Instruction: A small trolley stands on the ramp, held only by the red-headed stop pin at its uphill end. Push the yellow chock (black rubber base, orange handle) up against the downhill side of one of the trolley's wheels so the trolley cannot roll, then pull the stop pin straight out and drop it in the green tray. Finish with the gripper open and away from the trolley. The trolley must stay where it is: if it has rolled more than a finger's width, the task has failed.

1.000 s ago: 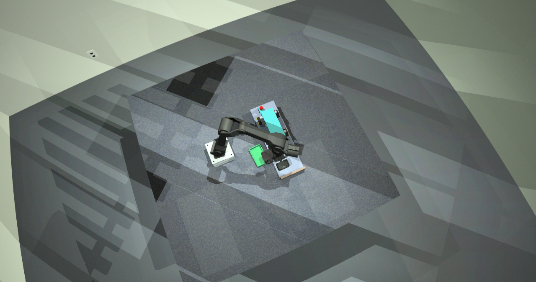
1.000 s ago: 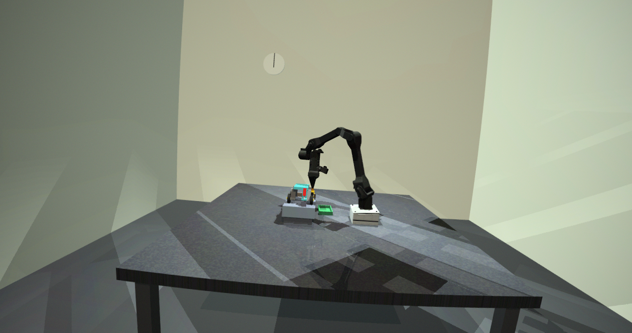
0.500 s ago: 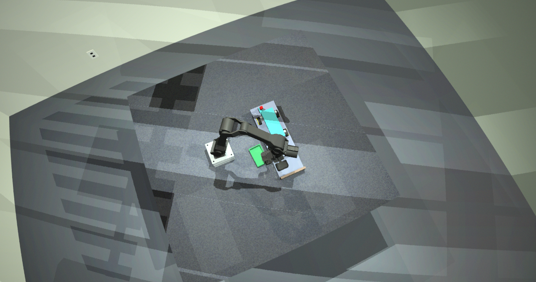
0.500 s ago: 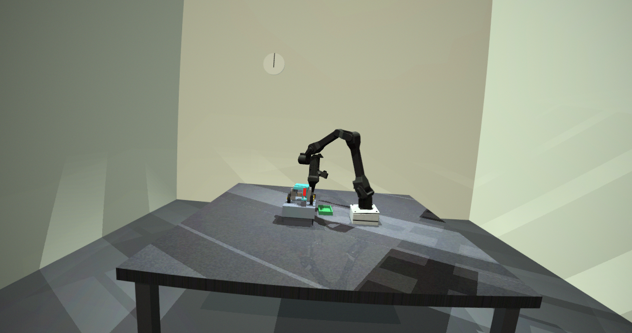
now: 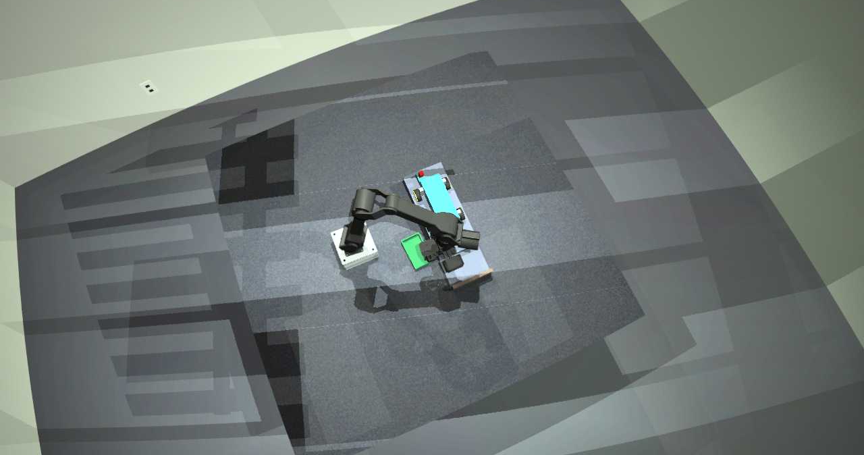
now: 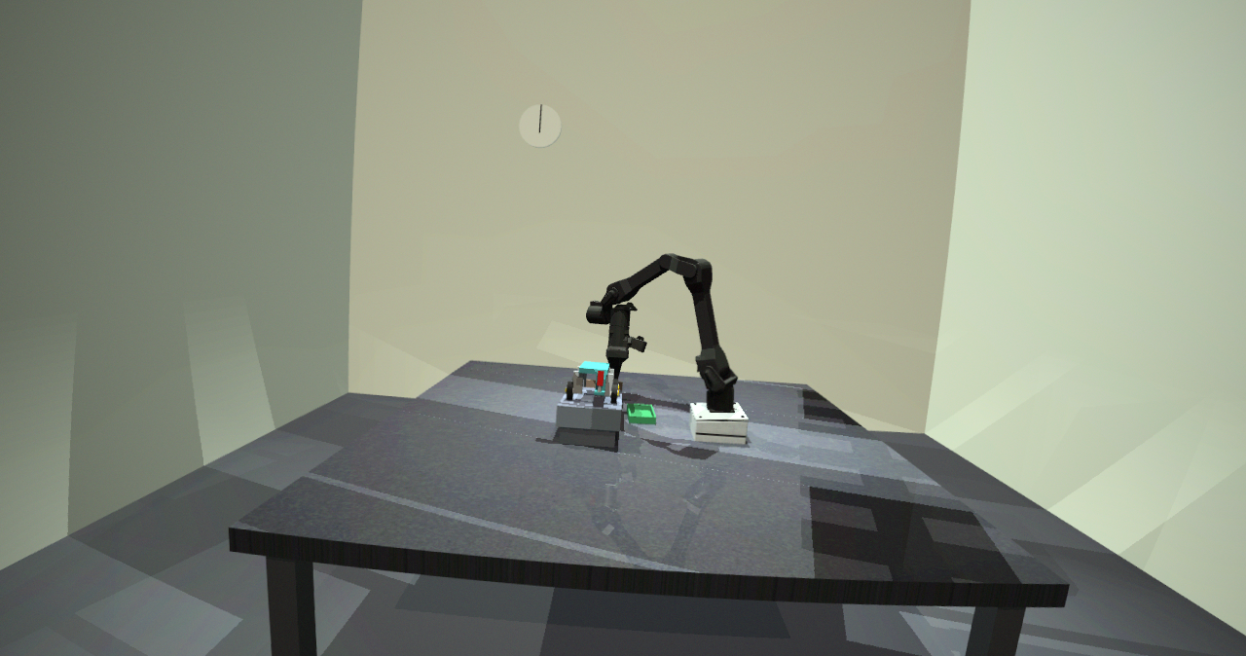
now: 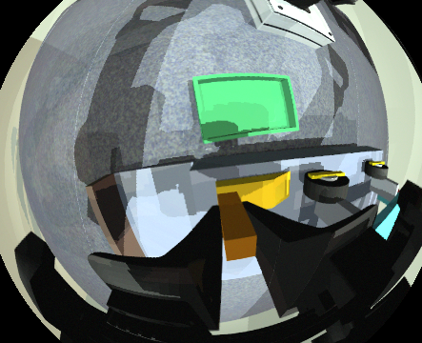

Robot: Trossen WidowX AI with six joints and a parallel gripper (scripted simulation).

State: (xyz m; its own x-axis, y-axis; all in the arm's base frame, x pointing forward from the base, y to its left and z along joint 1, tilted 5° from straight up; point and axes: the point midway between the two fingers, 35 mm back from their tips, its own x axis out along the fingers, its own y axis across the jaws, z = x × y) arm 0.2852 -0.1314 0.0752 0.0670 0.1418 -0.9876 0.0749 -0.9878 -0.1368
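The red-headed stop pin lies 20 mm ahead of my gripper tip, 270 mm to the left of it and 40 mm above it. Also, from my gripper tip: wooden lip 60 mm ahead, 120 mm to the right, 60 mm below; green tray 80 mm behind, 50 mm to the left, 100 mm below; yellow chock 20 mm to the left, 10 mm below.
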